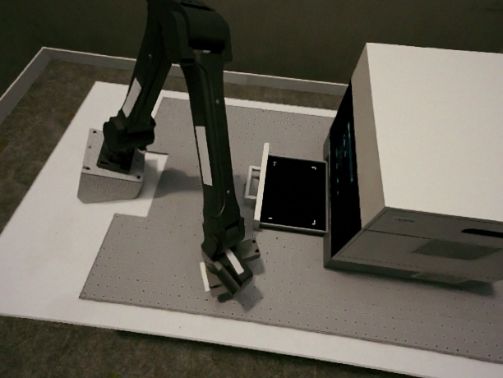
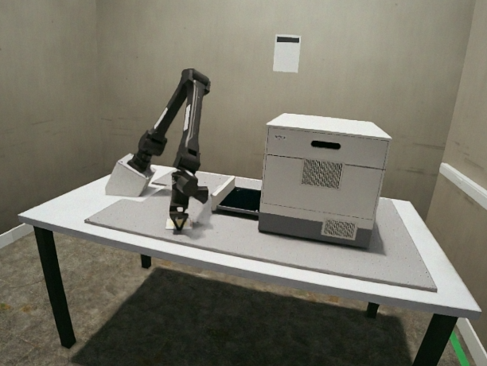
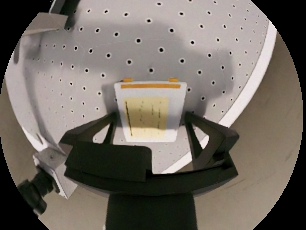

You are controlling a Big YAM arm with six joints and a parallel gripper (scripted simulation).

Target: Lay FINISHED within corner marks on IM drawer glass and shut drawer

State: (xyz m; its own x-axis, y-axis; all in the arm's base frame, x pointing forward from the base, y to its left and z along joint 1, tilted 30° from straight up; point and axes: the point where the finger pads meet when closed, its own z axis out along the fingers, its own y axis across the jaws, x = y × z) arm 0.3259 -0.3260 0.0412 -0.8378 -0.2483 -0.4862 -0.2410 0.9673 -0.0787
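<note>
Right now my hand is 1 cm short of the cassette and 1 cm above it. The rest, counted from my hand: drawer: 24 cm ahead, 25 cm to the left, 3 cm above.
</note>
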